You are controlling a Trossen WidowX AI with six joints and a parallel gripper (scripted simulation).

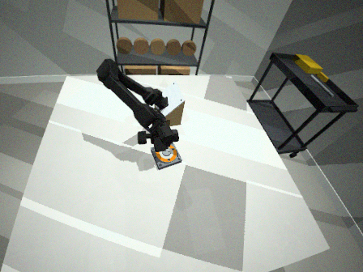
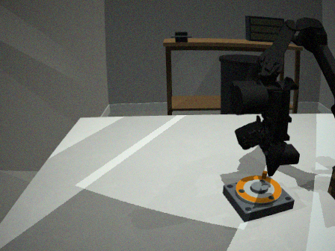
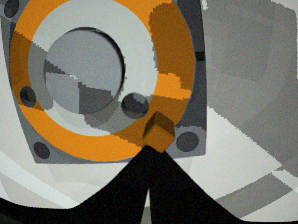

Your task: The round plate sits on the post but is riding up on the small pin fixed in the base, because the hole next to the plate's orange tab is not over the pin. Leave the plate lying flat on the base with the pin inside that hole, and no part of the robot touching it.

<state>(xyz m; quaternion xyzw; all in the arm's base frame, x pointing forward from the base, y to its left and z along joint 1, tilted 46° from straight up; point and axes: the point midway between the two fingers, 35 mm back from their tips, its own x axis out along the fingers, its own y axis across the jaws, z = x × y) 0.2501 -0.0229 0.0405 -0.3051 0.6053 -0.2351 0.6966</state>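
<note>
The round plate lies 20 mm ahead of my gripper tip and 20 mm to the left of it. The rest, counted from my gripper tip: square dark base 30 mm ahead, 40 mm to the left, 20 mm below.
</note>
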